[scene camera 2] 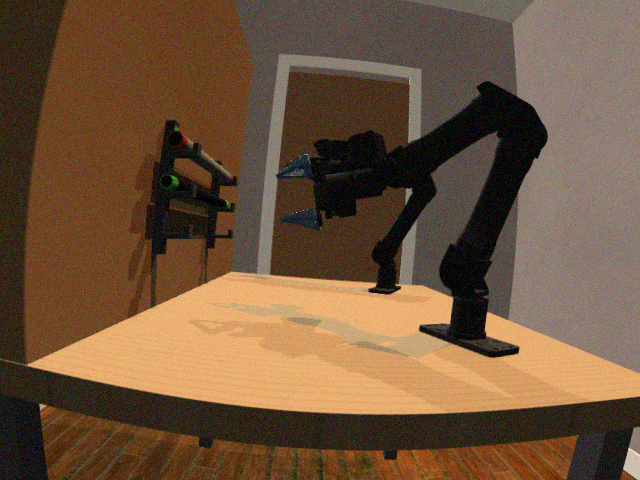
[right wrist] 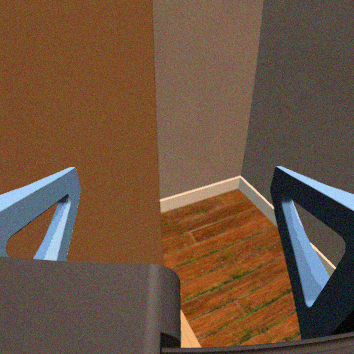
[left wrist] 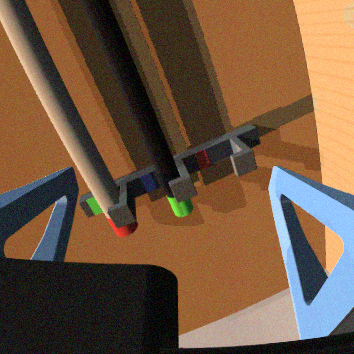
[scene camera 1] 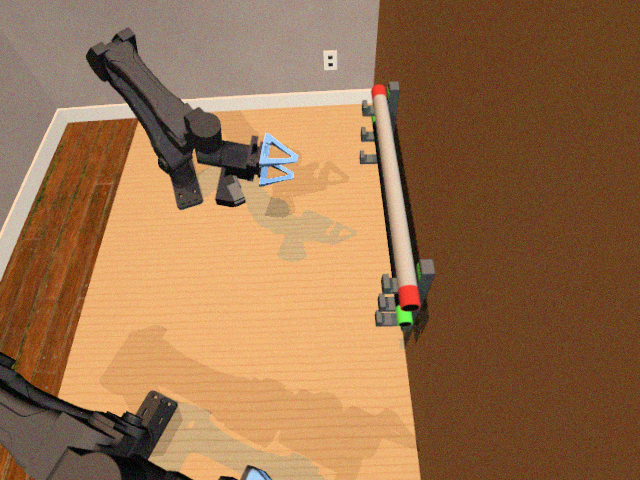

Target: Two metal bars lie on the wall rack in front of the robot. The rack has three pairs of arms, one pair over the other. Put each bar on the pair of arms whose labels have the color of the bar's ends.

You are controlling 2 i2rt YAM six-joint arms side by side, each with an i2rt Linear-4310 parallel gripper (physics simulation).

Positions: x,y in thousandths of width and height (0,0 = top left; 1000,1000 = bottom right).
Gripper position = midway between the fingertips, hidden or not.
Observation:
In view: my left gripper (scene camera 2: 435,411), my right gripper (right wrist: 493,501) and a brown wall (scene camera 1: 798,270).
My left gripper shows as well in the left wrist view (left wrist: 490,501) and in scene camera 1 (scene camera 1: 462,349). The brown wall shows as well in scene camera 2 (scene camera 2: 145,193), in the right wrist view (right wrist: 239,239) and in the left wrist view (left wrist: 581,213).

